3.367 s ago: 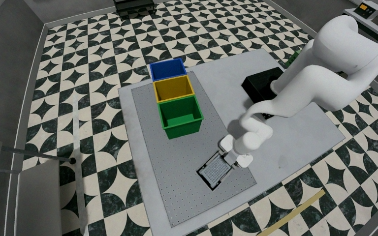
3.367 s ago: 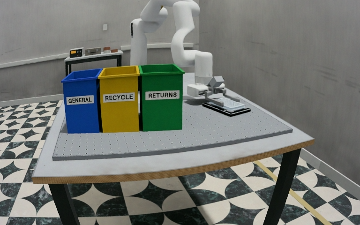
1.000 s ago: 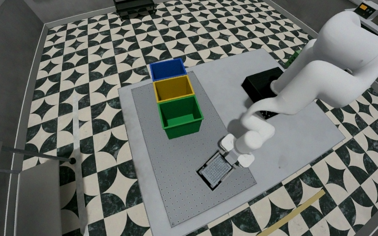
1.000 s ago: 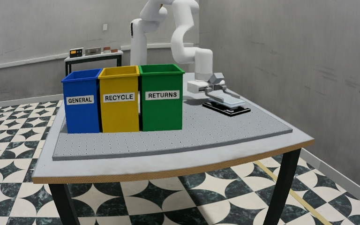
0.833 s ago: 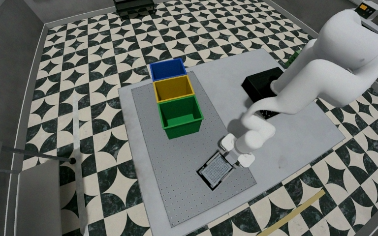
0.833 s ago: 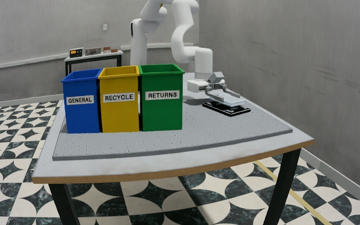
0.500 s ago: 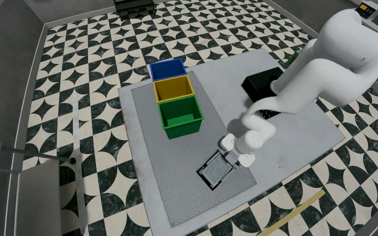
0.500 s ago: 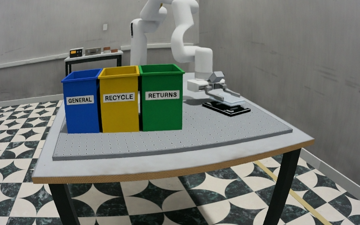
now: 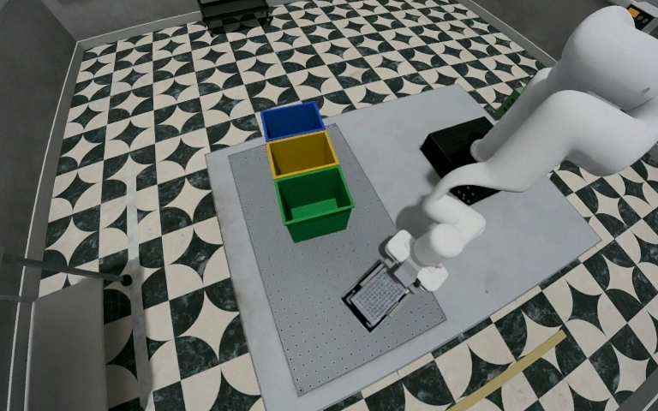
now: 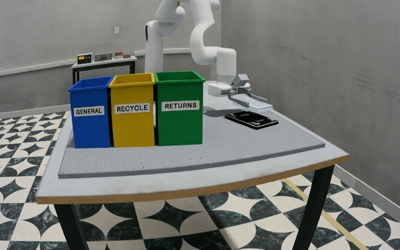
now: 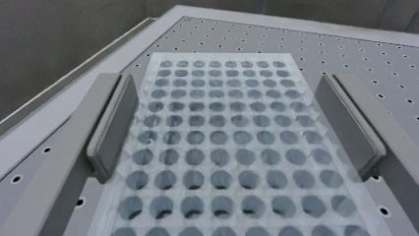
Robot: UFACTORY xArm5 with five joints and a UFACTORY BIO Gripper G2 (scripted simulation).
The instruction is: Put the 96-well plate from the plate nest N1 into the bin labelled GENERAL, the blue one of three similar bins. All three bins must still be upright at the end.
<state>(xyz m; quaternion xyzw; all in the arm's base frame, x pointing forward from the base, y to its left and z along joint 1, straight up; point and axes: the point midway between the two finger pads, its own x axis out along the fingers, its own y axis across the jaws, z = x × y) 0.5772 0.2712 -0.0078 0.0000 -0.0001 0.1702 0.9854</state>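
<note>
Now: the black plate nest N1 60 mm below my hand. From my hand the other things lie so: yellow recycle bin 60 mm ahead, 420 mm to the right, 20 mm above; green returns bin 80 mm ahead, 280 mm to the right, 20 mm above; clear 96-well plate 10 mm below.
</note>
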